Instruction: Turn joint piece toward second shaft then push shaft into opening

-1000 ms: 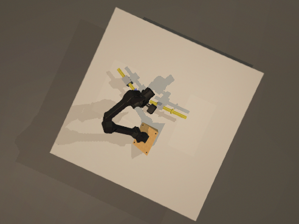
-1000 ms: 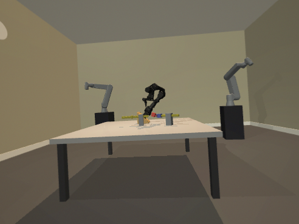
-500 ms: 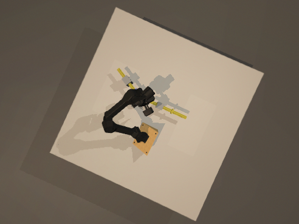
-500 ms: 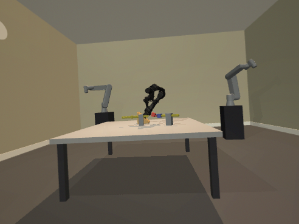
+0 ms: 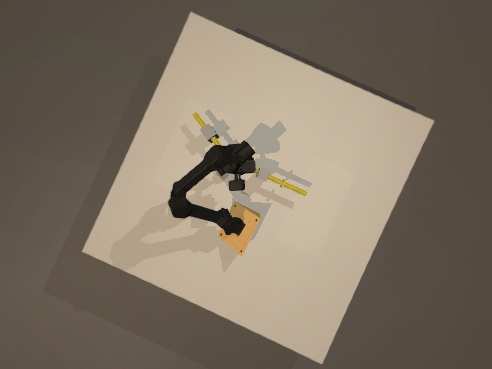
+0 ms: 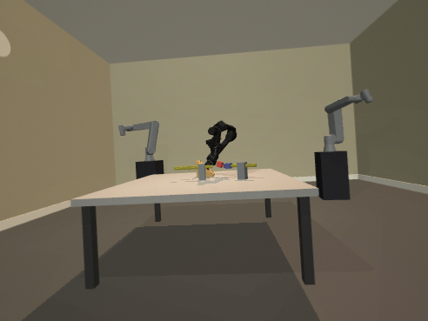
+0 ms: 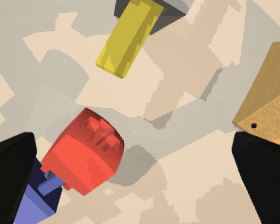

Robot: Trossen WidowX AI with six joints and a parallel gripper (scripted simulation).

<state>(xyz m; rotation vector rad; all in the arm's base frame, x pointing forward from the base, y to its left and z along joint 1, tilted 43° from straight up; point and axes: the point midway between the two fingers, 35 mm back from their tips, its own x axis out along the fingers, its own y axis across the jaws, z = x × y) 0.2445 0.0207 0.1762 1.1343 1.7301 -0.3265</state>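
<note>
Right now my gripper tip is 7 cm above the red joint piece, 4 cm to the right of it and 1 cm short of it.
</note>
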